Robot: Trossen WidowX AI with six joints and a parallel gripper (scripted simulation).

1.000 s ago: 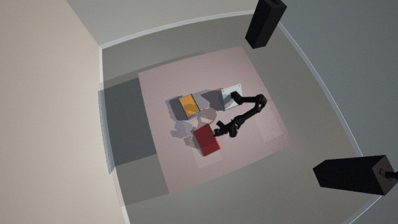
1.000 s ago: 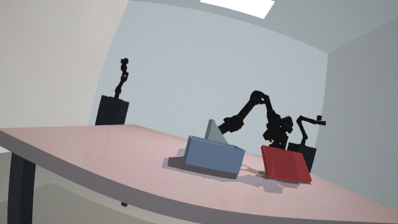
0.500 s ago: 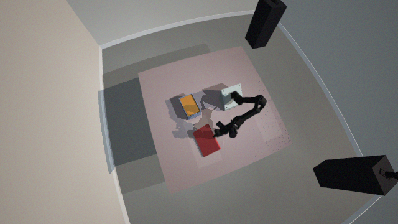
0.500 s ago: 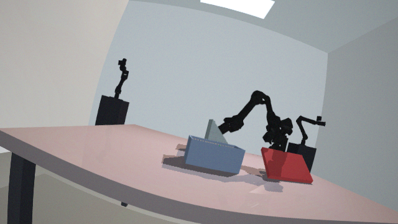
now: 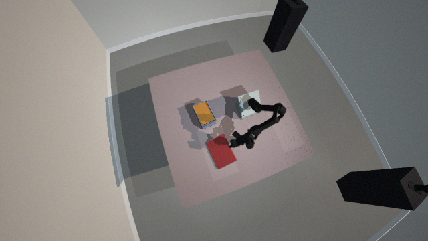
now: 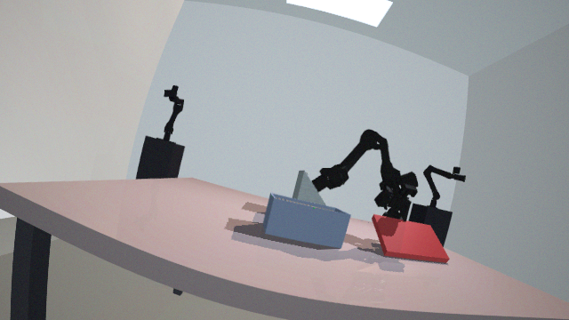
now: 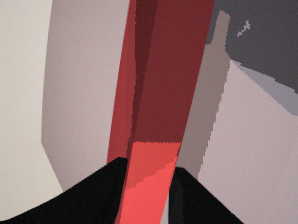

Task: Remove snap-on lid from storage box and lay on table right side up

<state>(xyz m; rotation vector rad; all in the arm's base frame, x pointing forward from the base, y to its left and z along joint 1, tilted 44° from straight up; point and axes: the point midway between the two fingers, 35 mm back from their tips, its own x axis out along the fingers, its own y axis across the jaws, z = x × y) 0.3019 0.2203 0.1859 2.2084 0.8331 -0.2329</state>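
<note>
Right now the lid is 70 mm ahead of my gripper tip and 40 mm below it. Also, from my gripper tip: blue storage box: 350 mm to the right, 90 mm ahead, 40 mm below.
</note>
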